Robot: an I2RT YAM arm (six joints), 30 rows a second.
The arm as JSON. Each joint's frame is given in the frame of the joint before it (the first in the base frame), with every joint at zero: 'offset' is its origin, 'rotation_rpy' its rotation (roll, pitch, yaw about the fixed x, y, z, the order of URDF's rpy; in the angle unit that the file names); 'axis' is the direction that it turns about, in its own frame. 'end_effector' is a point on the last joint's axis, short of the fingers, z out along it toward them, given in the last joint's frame.
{
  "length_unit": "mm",
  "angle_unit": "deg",
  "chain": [
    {
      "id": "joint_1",
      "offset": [
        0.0,
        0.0,
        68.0
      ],
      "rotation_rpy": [
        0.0,
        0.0,
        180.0
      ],
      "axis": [
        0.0,
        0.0,
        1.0
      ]
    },
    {
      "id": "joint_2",
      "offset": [
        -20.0,
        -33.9,
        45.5
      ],
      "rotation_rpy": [
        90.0,
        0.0,
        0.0
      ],
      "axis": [
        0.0,
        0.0,
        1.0
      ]
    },
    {
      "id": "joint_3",
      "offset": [
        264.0,
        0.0,
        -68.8
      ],
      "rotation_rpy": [
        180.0,
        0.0,
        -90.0
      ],
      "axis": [
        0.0,
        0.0,
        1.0
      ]
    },
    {
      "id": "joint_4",
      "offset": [
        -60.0,
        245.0,
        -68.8
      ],
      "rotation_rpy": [
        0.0,
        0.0,
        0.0
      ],
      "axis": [
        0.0,
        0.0,
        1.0
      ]
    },
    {
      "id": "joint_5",
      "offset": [
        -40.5,
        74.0,
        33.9
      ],
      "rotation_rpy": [
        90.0,
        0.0,
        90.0
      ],
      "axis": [
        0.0,
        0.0,
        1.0
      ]
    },
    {
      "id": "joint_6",
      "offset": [
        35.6,
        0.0,
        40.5
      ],
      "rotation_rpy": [
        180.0,
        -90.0,
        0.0
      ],
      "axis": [
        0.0,
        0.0,
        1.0
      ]
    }
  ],
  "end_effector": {
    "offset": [
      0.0,
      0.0,
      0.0
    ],
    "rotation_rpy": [
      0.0,
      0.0,
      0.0
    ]
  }
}
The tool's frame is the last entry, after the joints.
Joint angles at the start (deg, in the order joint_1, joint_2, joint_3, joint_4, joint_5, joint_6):
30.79, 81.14, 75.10, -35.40, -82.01, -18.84
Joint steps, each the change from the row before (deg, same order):
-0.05, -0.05, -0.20, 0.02, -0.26, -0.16
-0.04, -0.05, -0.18, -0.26, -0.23, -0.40
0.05, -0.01, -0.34, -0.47, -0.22, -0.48
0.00, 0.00, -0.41, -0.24, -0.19, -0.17
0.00, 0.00, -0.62, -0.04, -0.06, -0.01
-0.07, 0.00, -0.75, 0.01, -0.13, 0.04
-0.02, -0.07, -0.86, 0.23, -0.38, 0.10
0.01, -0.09, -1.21, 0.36, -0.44, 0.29
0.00, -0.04, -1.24, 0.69, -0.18, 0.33
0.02, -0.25, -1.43, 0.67, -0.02, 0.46
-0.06, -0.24, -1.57, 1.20, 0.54, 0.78
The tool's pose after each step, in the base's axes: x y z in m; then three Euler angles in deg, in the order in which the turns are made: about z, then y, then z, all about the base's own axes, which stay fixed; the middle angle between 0 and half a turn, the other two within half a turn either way. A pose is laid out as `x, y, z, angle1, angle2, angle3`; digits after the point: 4 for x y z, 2 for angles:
0.2296, 0.1776, 0.3553, 22.31, 95.12, 114.94
0.2292, 0.1771, 0.3544, 22.32, 95.01, 115.11
0.2284, 0.1770, 0.3522, 22.65, 94.94, 115.39
0.2280, 0.1767, 0.3498, 23.14, 94.87, 115.59
0.2277, 0.1766, 0.3465, 23.79, 94.88, 115.69
0.2275, 0.1761, 0.3425, 24.58, 94.86, 115.77
0.2269, 0.1757, 0.3387, 25.26, 94.64, 116.07
0.2260, 0.1752, 0.3331, 26.34, 94.38, 116.45
0.2256, 0.1750, 0.3274, 27.19, 94.29, 116.61
0.2243, 0.1743, 0.3216, 28.16, 94.31, 116.68
0.2236, 0.1735, 0.3152, 29.04, 94.71, 116.26

